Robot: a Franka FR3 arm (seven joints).
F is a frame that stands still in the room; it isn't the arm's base.
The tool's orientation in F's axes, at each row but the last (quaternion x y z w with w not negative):
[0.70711, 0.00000, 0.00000, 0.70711]
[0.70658, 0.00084, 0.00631, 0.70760]
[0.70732, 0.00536, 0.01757, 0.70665]
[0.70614, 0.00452, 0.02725, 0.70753]
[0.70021, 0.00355, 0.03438, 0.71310]
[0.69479, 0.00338, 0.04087, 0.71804]
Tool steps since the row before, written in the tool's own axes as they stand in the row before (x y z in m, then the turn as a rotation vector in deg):
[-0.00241, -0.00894, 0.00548, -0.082, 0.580, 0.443]
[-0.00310, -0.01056, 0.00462, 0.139, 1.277, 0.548]
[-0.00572, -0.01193, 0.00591, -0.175, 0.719, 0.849]
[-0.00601, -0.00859, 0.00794, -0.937, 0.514, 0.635]
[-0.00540, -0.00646, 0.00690, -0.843, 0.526, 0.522]
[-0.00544, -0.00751, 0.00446, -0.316, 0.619, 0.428]
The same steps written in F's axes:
[-0.00241, -0.00548, -0.00894, -0.082, -0.443, 0.580]
[-0.00297, -0.00467, -0.01058, 0.135, -0.545, 1.279]
[-0.00532, -0.00608, -0.01203, -0.160, -0.855, 0.715]
[-0.00537, -0.00821, -0.00876, -0.924, -0.676, 0.485]
[-0.00474, -0.00729, -0.00655, -0.836, -0.558, 0.499]
[-0.00474, -0.00503, -0.00762, -0.322, -0.428, 0.616]

